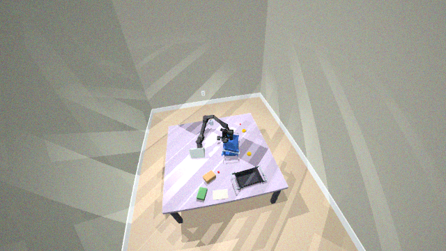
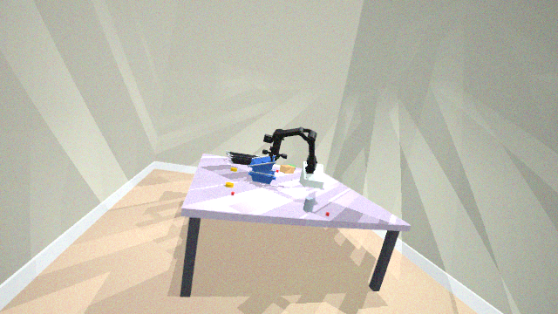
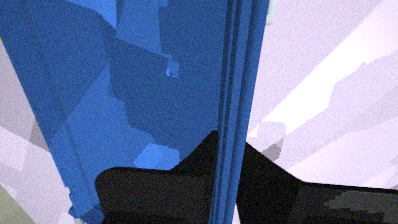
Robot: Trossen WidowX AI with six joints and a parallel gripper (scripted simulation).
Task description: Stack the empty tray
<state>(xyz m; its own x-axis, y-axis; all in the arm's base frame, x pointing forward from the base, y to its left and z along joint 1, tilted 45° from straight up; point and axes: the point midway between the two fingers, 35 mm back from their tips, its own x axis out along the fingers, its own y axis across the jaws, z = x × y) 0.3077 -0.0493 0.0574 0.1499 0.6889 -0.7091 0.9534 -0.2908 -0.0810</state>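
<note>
Now: gripper tip 7 cm short of the blue tray, 2 cm to the left of it and 1 cm below it. From my gripper tip the other things lie so: white slab (57 cm to the right, 19 cm behind, 12 cm below); then orange block (36 cm to the right, 26 cm behind, 9 cm below); then grey cylinder (52 cm to the left, 9 cm below, 9 cm behind).
</note>
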